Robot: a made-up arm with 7 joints. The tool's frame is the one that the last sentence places. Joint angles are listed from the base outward.
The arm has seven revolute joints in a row. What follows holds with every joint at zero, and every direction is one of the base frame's. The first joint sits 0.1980 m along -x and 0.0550 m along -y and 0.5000 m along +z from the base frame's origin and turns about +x. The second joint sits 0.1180 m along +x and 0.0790 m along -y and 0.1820 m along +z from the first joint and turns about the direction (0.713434, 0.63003, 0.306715). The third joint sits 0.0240 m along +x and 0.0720 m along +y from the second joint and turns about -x. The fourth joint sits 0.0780 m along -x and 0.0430 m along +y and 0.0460 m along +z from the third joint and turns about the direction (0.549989, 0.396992, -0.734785). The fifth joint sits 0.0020 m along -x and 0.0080 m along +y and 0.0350 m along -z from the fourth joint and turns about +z. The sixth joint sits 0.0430 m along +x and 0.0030 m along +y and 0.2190 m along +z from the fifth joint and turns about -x. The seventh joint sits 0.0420 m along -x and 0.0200 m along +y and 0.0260 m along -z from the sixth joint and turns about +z. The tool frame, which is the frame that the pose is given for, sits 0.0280 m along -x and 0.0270 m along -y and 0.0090 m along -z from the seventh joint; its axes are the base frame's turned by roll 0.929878, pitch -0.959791 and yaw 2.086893 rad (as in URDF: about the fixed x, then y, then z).
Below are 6 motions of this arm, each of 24 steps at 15 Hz.
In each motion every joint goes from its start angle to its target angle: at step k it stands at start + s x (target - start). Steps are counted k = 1, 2, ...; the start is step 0. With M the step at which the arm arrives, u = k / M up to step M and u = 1 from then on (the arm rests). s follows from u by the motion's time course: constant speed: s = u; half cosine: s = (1 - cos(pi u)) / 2; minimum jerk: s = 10 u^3 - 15 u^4 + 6 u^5.
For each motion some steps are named. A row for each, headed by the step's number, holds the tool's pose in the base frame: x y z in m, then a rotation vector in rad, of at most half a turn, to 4 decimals.
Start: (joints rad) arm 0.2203 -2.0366 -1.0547 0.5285 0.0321 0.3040 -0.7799
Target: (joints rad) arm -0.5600 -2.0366 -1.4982 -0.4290 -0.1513 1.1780 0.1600
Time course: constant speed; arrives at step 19
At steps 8, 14, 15, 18, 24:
8: -0.2271 -0.0807 0.6200 -0.3954 0.1406 1.8391
14: -0.2463 -0.0725 0.6319 -0.8221 0.7763 1.5422
15: -0.2496 -0.0703 0.6338 -0.8879 0.8616 1.4710
18: -0.2594 -0.0632 0.6383 -1.0737 1.0747 1.2307
24: -0.2625 -0.0608 0.6394 -1.1312 1.1305 1.1439

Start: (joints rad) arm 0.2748 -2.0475 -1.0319 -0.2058 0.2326 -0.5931 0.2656
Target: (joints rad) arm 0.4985 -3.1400 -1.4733 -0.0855 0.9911 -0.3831 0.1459
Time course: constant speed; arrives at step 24
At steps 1, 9, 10, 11, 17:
1: -0.1920 -0.0570 0.5680 -0.1942 1.0051 2.8375
9: -0.1761 -0.0977 0.5329 -0.2878 1.4266 2.5463
10: -0.1743 -0.1029 0.5294 -0.2955 1.4764 2.5032
11: -0.1726 -0.1081 0.5260 -0.3022 1.5255 2.4589
17: -0.1643 -0.1388 0.5100 -0.3215 1.8019 2.1687

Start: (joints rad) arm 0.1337 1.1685 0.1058 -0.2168 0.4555 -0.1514 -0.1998
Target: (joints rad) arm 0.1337 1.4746 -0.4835 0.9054 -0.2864 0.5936 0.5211
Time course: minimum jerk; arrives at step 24
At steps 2, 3, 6, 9, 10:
2: -0.0203 -0.2526 0.8998 -1.6650 0.0238 -1.5601
3: -0.0183 -0.2538 0.8978 -1.6743 0.0353 -1.5554
6: -0.0035 -0.2631 0.8802 -1.7509 0.1174 -1.5078
9: 0.0193 -0.2795 0.8394 -1.9053 0.2296 -1.3610
10: 0.0259 -0.2852 0.8206 -1.9658 0.2580 -1.2782

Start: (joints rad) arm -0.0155 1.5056 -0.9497 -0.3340 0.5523 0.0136 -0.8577
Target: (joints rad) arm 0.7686 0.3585 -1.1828 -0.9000 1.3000 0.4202 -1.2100
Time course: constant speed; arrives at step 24
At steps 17, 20, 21, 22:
17: -0.1381 -0.3946 0.6430 -1.1311 1.5162 -1.9362
20: -0.1559 -0.3959 0.6198 -0.8754 1.6124 -2.0985
21: -0.1615 -0.3956 0.6119 -0.7860 1.6438 -2.1478
22: -0.1669 -0.3949 0.6040 -0.6946 1.6746 -2.1947

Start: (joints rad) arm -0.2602 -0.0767 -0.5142 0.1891 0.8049 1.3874 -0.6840
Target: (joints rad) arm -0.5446 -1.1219 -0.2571 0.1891 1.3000 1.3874 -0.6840
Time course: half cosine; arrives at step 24
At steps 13, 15, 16, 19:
13: -0.1853 0.0761 0.7874 -0.7183 1.1796 1.7046
15: -0.1884 0.0990 0.7575 -0.9040 1.2949 1.5995
16: -0.1889 0.1081 0.7426 -0.9870 1.3487 1.5445
19: -0.1874 0.1261 0.7031 -1.1841 1.4825 1.3896

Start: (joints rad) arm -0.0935 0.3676 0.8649 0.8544 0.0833 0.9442 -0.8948
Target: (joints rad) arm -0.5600 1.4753 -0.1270 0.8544 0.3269 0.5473 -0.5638
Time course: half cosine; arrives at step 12
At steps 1, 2, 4, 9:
1: -0.1243 0.0491 0.8671 0.6262 0.6398 0.7276
2: -0.1173 0.0424 0.8772 0.7291 0.6569 0.7578
4: -0.0856 0.0159 0.9038 1.1180 0.7023 0.8323
9: 0.0241 -0.0730 0.8670 2.4281 0.4714 0.6153

